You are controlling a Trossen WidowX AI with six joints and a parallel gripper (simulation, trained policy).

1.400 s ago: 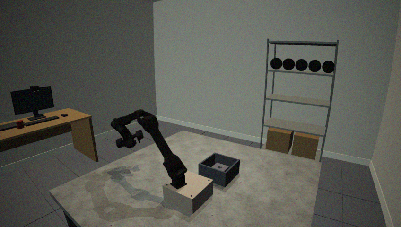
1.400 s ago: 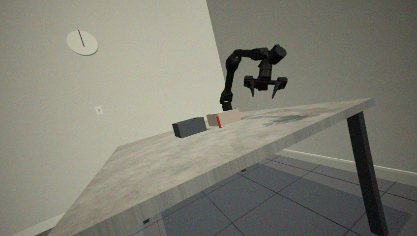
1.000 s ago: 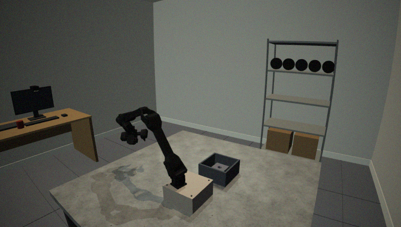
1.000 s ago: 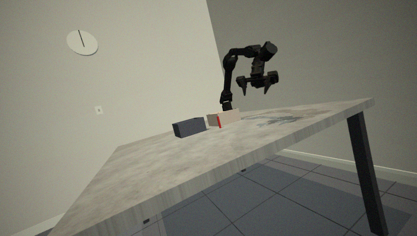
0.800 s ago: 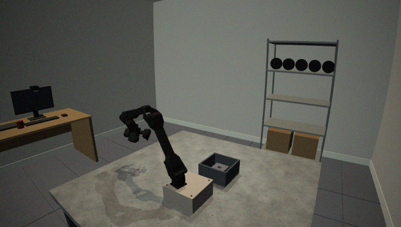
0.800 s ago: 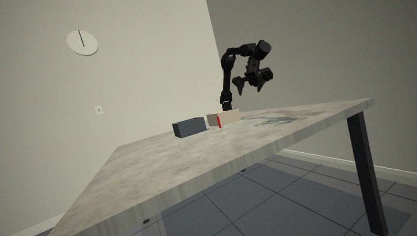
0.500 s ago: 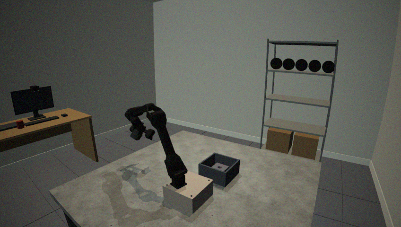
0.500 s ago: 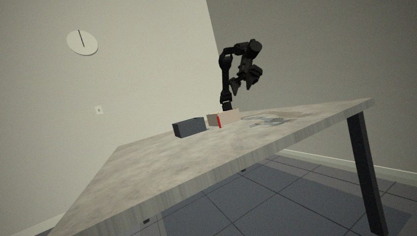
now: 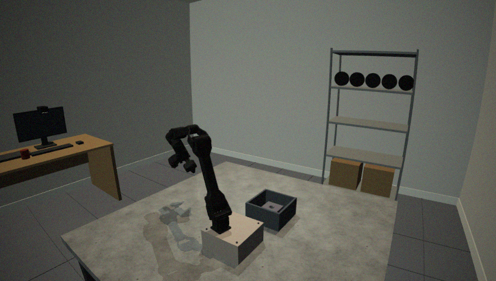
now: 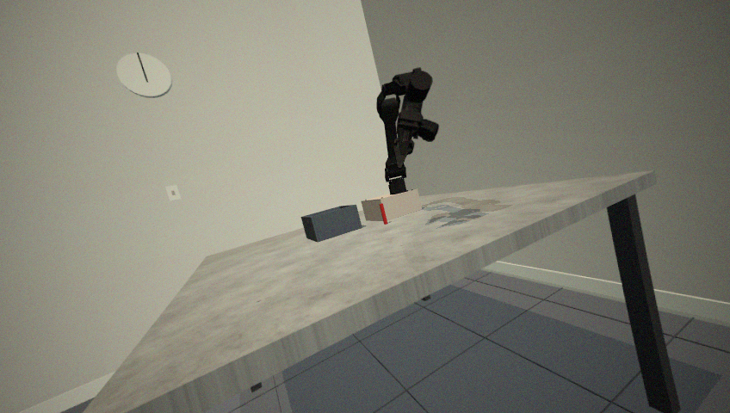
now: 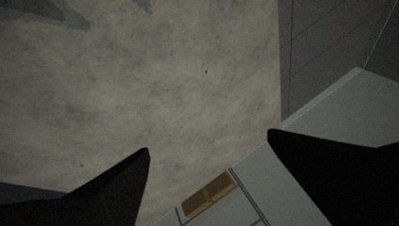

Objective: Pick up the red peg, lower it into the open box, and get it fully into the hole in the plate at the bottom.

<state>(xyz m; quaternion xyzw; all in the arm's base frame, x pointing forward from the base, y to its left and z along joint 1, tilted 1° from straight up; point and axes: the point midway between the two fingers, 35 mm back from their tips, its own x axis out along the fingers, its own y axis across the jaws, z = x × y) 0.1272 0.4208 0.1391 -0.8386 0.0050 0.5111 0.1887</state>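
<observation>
My gripper tip is 28 cm to the left of the red peg and 16 cm above it. From my gripper tip the other things lie so: grey plate (43 cm to the right, 19 cm ahead, 16 cm below); then dark-grey box (43 cm to the right, 19 cm ahead, 18 cm below).
</observation>
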